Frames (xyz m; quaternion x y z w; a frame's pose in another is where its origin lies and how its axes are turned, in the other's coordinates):
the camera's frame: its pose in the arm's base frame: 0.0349 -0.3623 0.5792 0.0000 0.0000 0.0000 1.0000
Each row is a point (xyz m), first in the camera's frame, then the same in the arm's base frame.
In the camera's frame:
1: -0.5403 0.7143 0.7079
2: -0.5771 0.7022 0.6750
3: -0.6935 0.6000 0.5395
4: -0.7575 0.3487 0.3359
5: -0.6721 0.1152 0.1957
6: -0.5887 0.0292 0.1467
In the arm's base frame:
1: -0.5054 0.3520 1.2871
2: -0.5422 0.3399 1.2542
3: -0.6586 0.2377 1.1187
4: -0.7226 -0.0136 0.9151
5: -0.6372 -0.2471 0.7749
6: -0.5538 -0.3331 0.7259

